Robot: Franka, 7 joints.
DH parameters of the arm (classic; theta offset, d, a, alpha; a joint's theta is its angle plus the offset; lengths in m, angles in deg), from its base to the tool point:
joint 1: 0 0.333 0 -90
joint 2: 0 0 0 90
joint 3: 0 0.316 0.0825 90
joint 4: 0 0 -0.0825 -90
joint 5: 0 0.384 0 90
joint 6: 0 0 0.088 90
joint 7: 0 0.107 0 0
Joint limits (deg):
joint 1: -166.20..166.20
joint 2: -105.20..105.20
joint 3: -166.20..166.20
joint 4: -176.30..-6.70
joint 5: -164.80..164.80
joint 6: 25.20..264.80
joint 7: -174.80..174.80
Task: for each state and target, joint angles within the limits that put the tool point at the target. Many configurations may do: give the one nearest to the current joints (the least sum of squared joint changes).
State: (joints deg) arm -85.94 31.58 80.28 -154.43 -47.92 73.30 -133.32
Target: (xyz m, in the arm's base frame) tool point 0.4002 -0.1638 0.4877
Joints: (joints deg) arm -83.70 -6.38 74.94 -119.52 -57.14 52.61 -133.32
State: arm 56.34 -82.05 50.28 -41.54 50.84 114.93 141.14
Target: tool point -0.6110 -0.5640 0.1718
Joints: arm 57.72 -105.20 67.00 -21.85 55.18 123.41 141.14
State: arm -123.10 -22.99 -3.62 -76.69 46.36 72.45 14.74
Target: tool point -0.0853 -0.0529 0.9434
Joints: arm -126.36 -45.10 -14.78 -80.62 42.04 61.89 14.74
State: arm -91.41 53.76 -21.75 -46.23 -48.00 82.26 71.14
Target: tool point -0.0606 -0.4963 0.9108
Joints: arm -75.89 21.09 -18.71 -25.73 -49.05 72.14 71.14
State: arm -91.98 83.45 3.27 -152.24 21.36 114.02 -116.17
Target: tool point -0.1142 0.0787 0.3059
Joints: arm -52.98 102.81 -19.49 -176.30 -10.21 72.79 -116.17
